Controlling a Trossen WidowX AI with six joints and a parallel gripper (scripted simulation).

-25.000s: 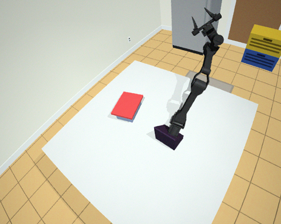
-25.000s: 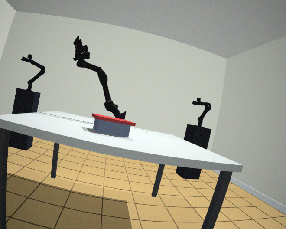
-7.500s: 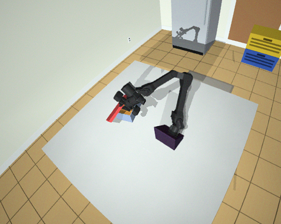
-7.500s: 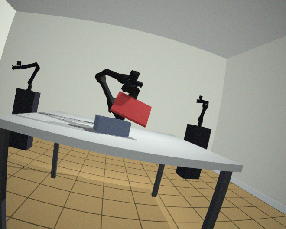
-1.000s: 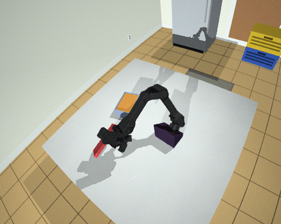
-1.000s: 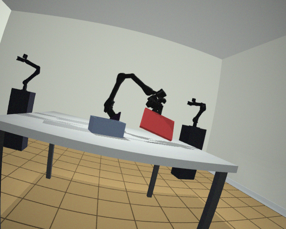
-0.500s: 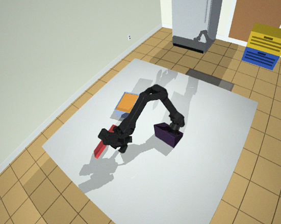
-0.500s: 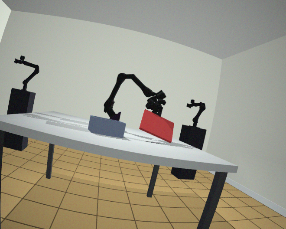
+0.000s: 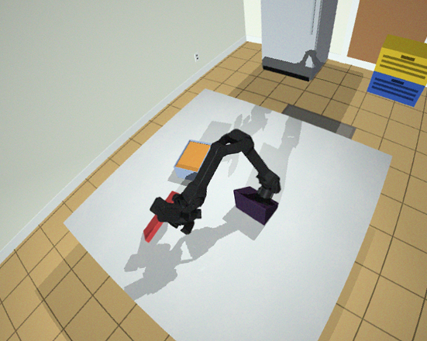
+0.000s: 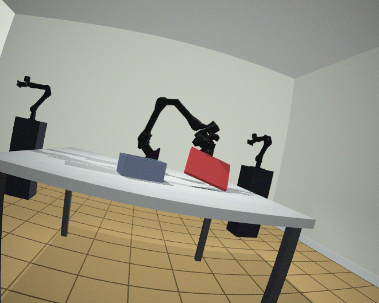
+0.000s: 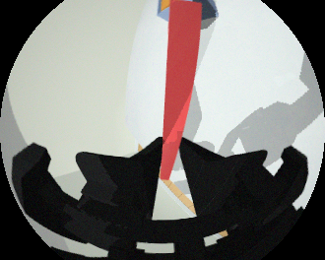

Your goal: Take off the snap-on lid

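Now: the red lid 60 mm below my gripper tip, 60 mm ahead of it and 20 mm to the right of it. From my gripper tip the other things lie so: blue-grey storage box: 380 mm to the right, 120 mm ahead, 110 mm below.
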